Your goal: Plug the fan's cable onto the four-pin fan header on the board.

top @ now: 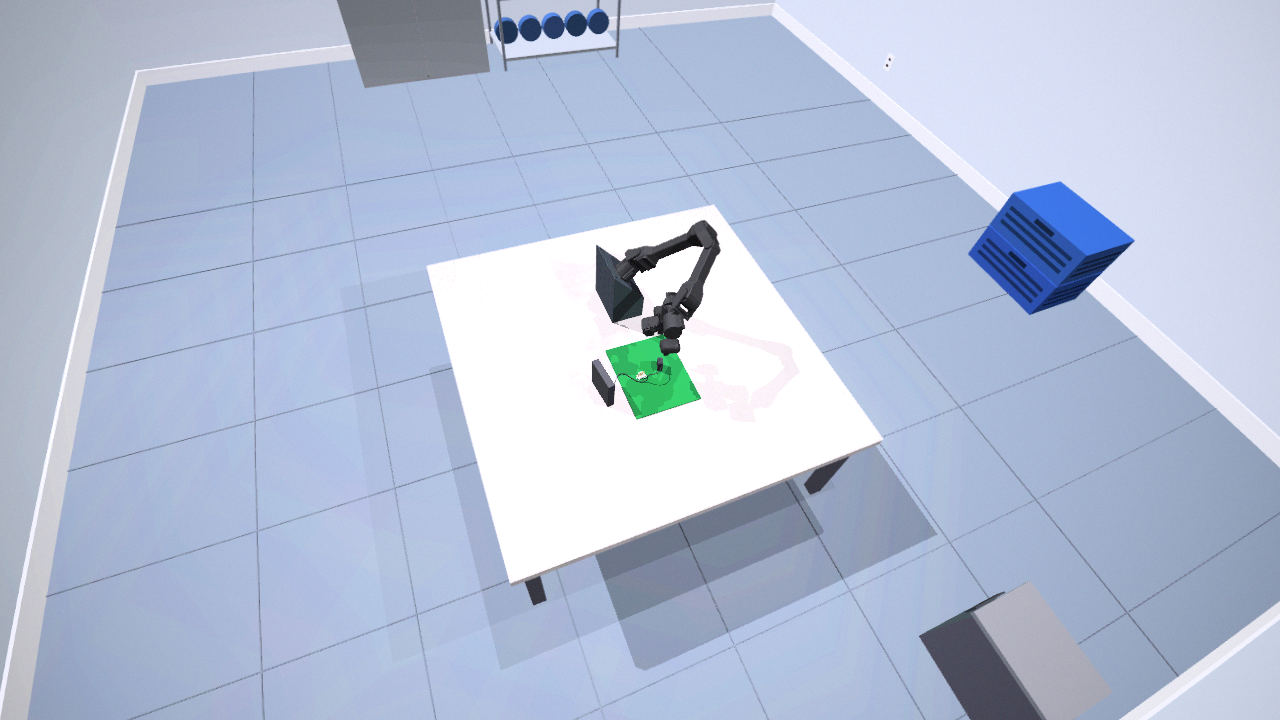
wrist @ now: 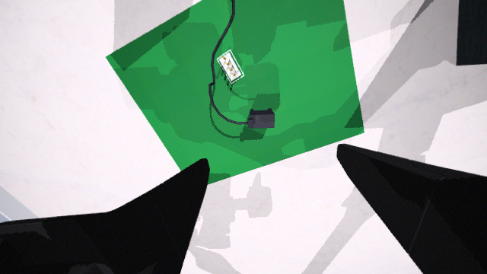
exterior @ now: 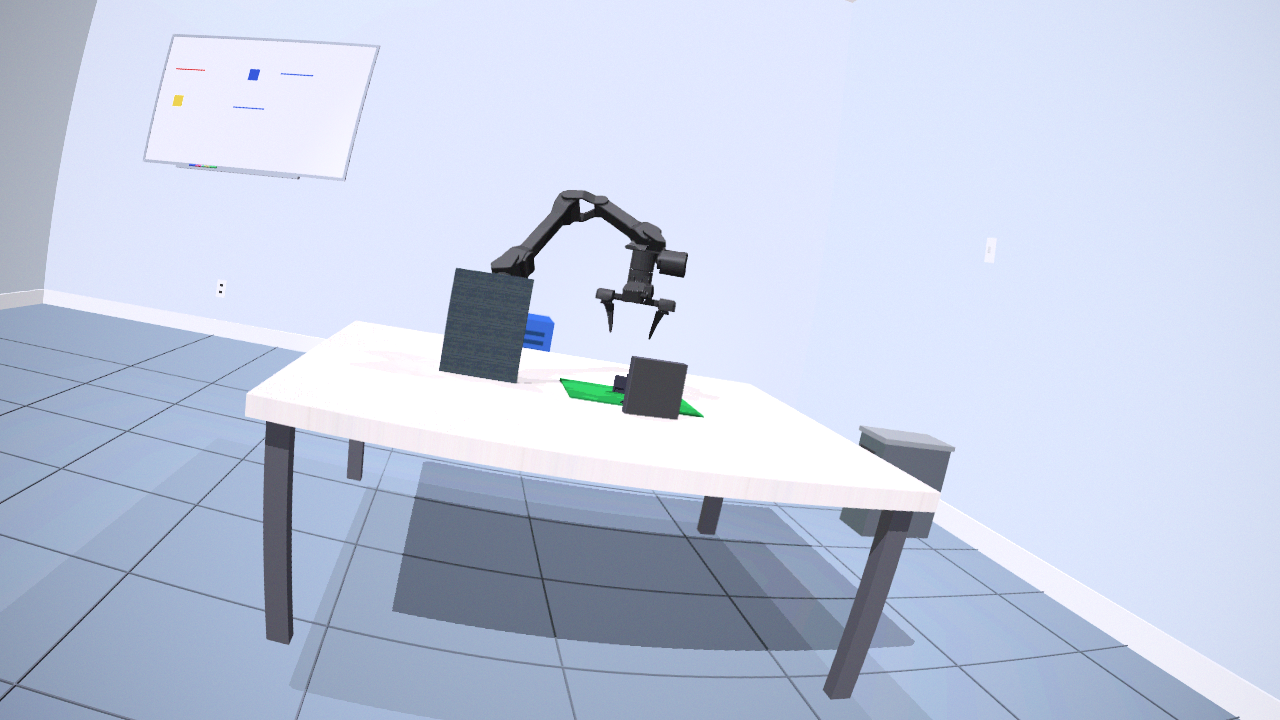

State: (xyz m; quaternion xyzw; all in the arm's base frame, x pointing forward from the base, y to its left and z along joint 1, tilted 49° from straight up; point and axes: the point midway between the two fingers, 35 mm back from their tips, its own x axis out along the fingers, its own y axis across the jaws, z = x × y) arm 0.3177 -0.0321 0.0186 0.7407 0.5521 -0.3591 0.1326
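The dark fan plug is 120 mm below my gripper tip. Also, from my gripper tip: dark fan: 220 mm to the right, 80 mm below; then green circuit board: 10 mm ahead, 40 mm to the right, 150 mm below.
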